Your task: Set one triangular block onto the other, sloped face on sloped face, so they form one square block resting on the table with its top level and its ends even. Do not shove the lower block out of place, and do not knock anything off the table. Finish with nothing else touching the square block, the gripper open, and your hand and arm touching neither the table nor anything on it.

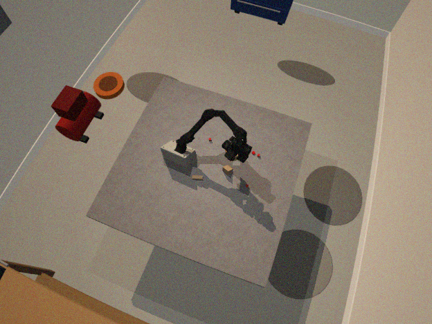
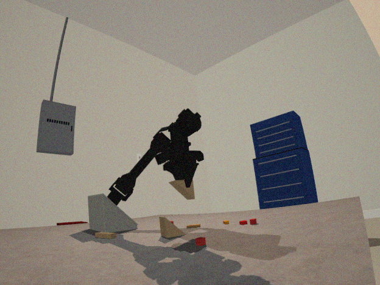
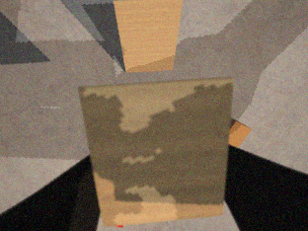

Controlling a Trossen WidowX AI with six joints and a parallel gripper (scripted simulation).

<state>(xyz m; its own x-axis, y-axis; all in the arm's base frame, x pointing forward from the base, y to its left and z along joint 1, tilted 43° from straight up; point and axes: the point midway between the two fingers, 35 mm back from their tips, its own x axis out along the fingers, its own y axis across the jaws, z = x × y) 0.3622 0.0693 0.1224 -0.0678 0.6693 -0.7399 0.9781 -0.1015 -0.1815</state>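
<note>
Now: gripper tip 14 cm above the flat tan bar, 9 cm to the right of it and 8 cm past it. Also, from my gripper tip: small orange cube (17 cm to the left, 14 cm below).
</note>
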